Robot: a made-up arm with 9 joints.
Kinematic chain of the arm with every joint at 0, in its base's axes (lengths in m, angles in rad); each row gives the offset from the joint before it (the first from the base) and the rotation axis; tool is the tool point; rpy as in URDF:
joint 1: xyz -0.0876 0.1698 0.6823 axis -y
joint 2: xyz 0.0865 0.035 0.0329 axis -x
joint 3: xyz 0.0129 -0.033 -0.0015 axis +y
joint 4: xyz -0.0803 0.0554 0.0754 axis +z
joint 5: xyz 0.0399 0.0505 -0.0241 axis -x
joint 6: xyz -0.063 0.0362 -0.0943 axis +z
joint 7: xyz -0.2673 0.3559 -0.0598 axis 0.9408 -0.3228 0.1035
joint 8: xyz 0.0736 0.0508 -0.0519 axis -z
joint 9: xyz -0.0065 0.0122 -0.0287 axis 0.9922 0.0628 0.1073
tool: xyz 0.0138 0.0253 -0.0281 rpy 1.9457 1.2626 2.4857
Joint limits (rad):
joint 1: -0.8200..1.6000
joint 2: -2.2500..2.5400
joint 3: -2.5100..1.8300
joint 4: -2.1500..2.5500
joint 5: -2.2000..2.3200
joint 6: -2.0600..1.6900
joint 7: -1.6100..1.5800
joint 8: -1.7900..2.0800
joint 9: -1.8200..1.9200
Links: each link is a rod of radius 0.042 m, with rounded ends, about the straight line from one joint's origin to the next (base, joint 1, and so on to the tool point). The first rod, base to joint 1, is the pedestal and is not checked.
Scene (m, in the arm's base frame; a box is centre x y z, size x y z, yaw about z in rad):
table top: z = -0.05
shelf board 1: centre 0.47 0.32 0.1 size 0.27 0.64 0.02 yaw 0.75
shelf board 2: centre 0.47 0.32 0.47 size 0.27 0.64 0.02 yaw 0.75
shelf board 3: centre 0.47 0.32 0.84 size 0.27 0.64 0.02 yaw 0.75
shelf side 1: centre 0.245 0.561 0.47 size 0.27 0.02 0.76 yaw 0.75
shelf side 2: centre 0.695 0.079 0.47 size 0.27 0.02 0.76 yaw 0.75
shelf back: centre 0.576 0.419 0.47 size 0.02 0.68 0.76 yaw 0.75
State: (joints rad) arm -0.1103 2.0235 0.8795 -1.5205 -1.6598 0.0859 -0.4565 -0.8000 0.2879
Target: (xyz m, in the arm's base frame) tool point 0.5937 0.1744 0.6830
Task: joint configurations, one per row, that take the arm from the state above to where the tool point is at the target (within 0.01 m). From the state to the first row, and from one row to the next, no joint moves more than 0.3 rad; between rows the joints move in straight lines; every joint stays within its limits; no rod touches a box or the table.
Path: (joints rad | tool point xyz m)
1: -0.0142 2.0634 1.0085 -1.4395 -1.4970 0.2568 -0.7449 -0.6404 0.3456 | 0.4285 -0.0091 0.3501
2: 0.0818 2.1033 1.1376 -1.3585 -1.3341 0.4277 -1.0333 -0.4808 0.4032 | 0.3092 -0.1404 0.3932
3: 0.1779 2.1431 1.2666 -1.2775 -1.1713 0.5986 -1.3216 -0.3211 0.4609 | 0.1632 -0.1781 0.3997
4: 0.2739 2.1830 1.3956 -1.1965 -1.0085 0.7695 -1.6100 -0.1615 0.5185 | 0.0455 -0.1255 0.3741
5: 0.3703 2.0190 1.2042 -1.4193 -1.1017 0.7036 -1.5637 -0.3616 0.3183 | 0.1526 -0.1407 0.4449
6: 0.4667 1.8549 1.0127 -1.6421 -1.1949 0.6377 -1.5174 -0.5617 0.1180 | 0.2733 -0.1117 0.5460
7: 0.5631 1.6909 0.8213 -1.8649 -1.2882 0.5718 -1.4711 -0.7618 -0.0823 | 0.3699 -0.0341 0.6830
8: 0.4848 1.7692 0.8390 -1.8352 -1.3529 0.4128 -1.2378 -0.7698 0.0023 | 0.4352 -0.0118 0.7043
9: 0.4065 1.8474 0.8568 -1.8055 -1.4176 0.2538 -1.0045 -0.7778 0.0870 | 0.4989 0.0325 0.7125
10: 0.3281 1.9257 0.8745 -1.7758 -1.4822 0.0948 -0.7712 -0.7858 0.1717 | 0.5540 0.0961 0.7053
11: 0.2498 2.0039 0.8923 -1.7460 -1.5469 -0.0642 -0.5379 -0.7938 0.2564 | 0.5937 0.1744 0.6830

